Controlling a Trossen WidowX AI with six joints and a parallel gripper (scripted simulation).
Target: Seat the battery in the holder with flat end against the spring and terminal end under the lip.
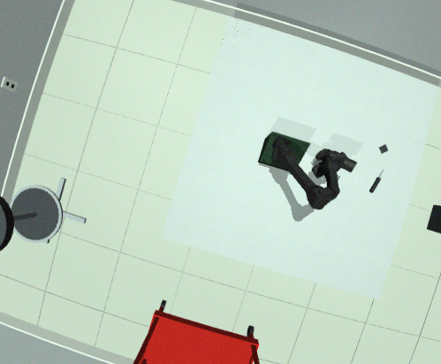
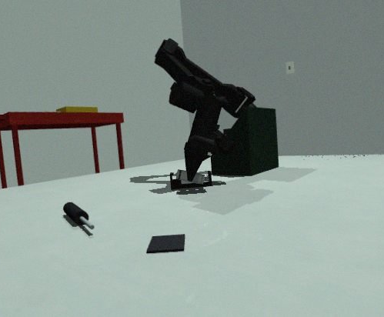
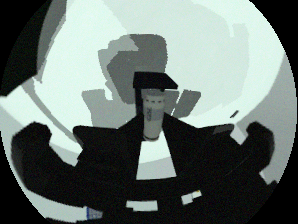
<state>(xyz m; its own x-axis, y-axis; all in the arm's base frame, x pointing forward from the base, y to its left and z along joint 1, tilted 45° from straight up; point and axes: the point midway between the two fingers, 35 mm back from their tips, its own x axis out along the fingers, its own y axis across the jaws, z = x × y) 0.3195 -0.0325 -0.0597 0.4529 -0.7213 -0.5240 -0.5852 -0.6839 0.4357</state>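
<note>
The battery lies 1 cm above my gripper tip. Round my gripper tip: black-handled screwdriver 29 cm ahead, 8 cm to the left.
</note>
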